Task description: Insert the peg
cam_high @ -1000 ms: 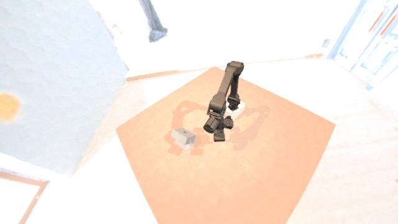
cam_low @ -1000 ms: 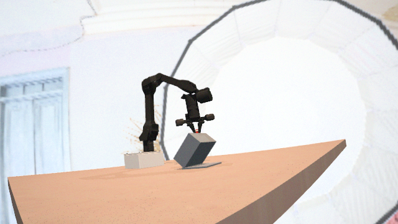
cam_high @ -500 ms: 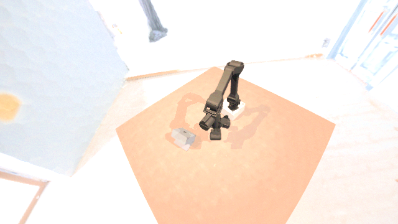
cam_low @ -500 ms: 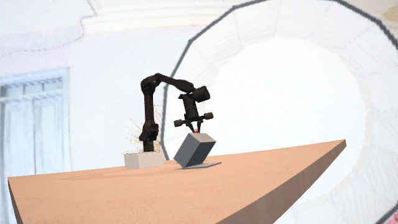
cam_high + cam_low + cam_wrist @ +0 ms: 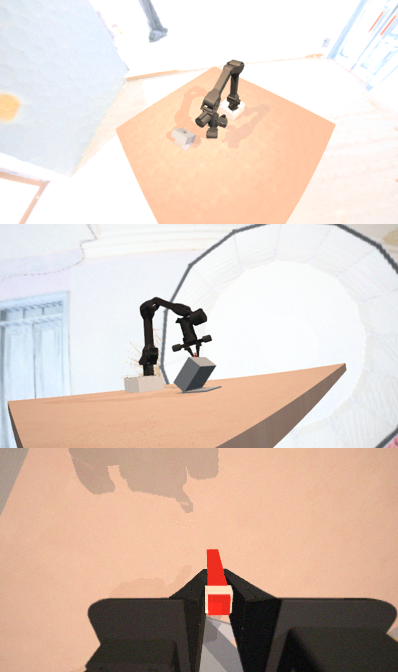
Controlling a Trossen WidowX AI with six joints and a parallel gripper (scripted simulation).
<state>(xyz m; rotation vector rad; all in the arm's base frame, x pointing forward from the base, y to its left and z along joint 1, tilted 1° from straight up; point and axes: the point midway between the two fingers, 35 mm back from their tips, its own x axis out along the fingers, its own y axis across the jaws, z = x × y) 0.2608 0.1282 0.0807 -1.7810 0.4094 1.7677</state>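
Now: gripper tip 17 cm short of the grey sloped panel, 14 cm to the left of it and 6 cm above it. The rest, counted from my gripper tip: thin grey foot plate 19 cm ahead, 13 cm to the right, 12 cm below; peg 2 cm above.
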